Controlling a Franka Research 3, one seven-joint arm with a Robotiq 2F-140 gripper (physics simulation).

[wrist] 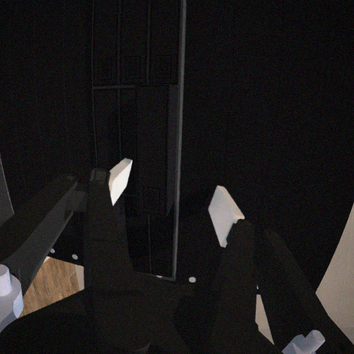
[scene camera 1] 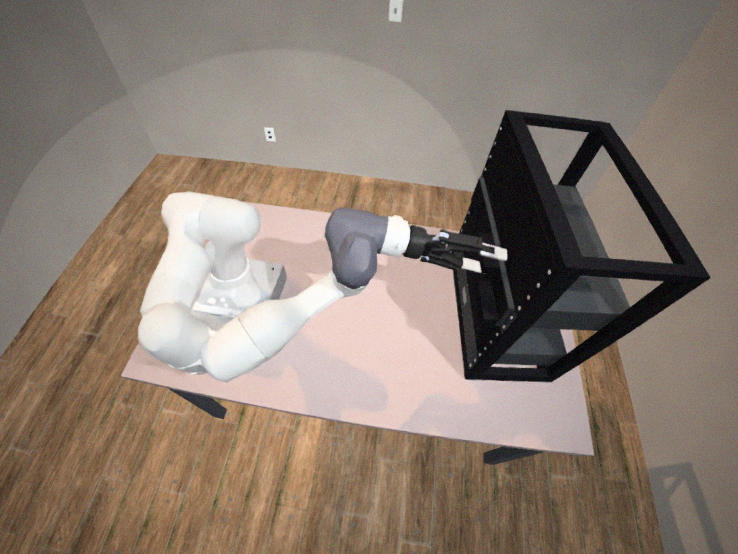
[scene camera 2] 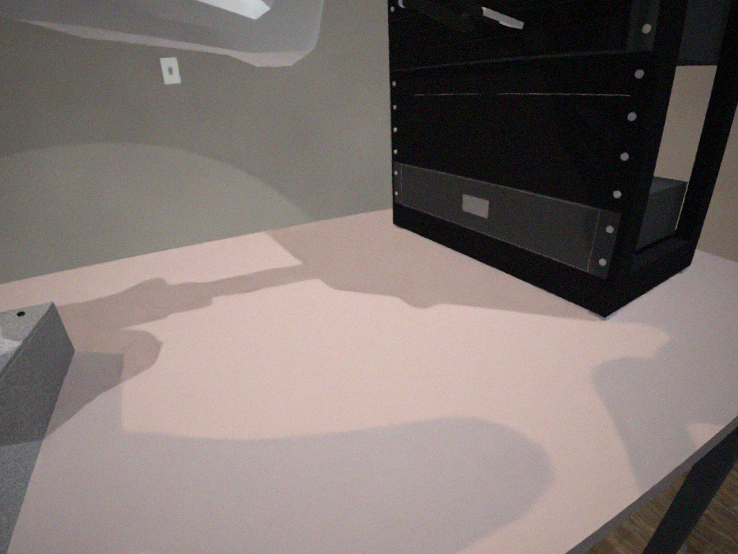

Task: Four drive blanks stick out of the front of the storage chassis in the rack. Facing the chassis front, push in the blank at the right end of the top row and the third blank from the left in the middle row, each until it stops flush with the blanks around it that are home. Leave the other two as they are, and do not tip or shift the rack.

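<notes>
The dark storage chassis shows its front in the wrist view, with a long grey edge (wrist: 181,125) along one side. One dark drive blank (wrist: 152,135) beside that edge stands out, its side face visible. Other blanks (wrist: 134,45) are divided by thin lines; their depths are too dark to tell. My gripper (scene camera 1: 483,258) (wrist: 171,185) is open and empty, pointing at the chassis front. In the wrist view its left pad overlaps the area left of the protruding blank and its right pad lies beyond the grey edge. Contact cannot be told. In scene camera 2, blanks cannot be made out.
The black rack (scene camera 1: 536,190) (scene camera 2: 506,256) stands upright at the table's far end. A dark grey panel with a light label (scene camera 2: 475,205) is low in its front. Open frame bars form its top and side. The pink table (scene camera 1: 369,333) (scene camera 2: 333,369) lies between the arm's base and the rack.
</notes>
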